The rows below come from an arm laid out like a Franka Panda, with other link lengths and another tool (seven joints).
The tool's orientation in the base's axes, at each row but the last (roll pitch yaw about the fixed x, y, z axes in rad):
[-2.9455, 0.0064, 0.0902]
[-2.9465, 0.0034, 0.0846]
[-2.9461, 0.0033, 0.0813]
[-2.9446, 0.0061, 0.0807]
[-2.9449, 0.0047, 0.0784]
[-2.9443, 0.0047, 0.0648]
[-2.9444, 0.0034, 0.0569]
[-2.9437, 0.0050, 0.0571]
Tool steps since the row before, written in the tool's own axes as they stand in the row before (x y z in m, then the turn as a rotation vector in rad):
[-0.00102, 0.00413, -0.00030, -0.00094, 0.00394, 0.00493]
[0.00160, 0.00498, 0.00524, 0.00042, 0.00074, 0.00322]
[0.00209, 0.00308, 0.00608, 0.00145, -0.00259, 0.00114]
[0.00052, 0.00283, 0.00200, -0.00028, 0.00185, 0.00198]
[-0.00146, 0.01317, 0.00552, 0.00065, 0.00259, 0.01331]
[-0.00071, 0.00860, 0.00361, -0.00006, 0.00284, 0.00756]
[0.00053, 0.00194, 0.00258, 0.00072, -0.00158, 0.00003]
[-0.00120, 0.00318, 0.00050, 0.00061, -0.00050, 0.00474]
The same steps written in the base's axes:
[-0.00065, -0.00418, -0.00050, -0.00071, -0.00298, -0.00560]
[0.00190, -0.00372, -0.00611, 0.00042, -0.00007, -0.00330]
[0.00221, -0.00167, -0.00657, 0.00122, 0.00287, -0.00062]
[0.00070, -0.00234, -0.00252, -0.00018, -0.00145, -0.00230]
[-0.00057, -0.01192, -0.00798, 0.00058, 0.00011, -0.01356]
[-0.00023, -0.00776, -0.00522, -0.00001, -0.00131, -0.00797]
[0.00060, -0.00137, -0.00291, 0.00063, 0.00159, 0.00028]
[-0.00103, -0.00308, -0.00111, 0.00051, 0.00145, -0.00455]

